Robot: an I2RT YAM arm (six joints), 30 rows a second.
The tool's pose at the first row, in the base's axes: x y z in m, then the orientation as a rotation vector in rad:
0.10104 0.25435 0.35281 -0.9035 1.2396 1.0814
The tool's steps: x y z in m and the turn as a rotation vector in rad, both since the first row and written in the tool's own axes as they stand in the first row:
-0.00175 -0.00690 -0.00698 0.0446 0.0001 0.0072
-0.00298 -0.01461 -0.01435 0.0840 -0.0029 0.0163
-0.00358 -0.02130 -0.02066 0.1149 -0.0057 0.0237
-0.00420 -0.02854 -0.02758 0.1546 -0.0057 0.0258
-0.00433 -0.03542 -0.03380 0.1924 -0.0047 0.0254
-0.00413 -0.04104 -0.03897 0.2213 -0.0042 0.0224
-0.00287 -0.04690 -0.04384 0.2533 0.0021 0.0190
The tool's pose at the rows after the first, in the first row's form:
0.10581 0.24561 0.35338 -0.8658 1.2632 1.0554
0.11125 0.23636 0.35336 -0.8289 1.2825 1.0354
0.11600 0.22847 0.35288 -0.7995 1.2971 1.0200
0.12111 0.21986 0.35233 -0.7680 1.3142 0.9930
0.12607 0.21207 0.35140 -0.7398 1.3295 0.9649
0.13009 0.20567 0.35032 -0.7195 1.3392 0.9415
0.13443 0.19963 0.34822 -0.7006 1.3543 0.9134

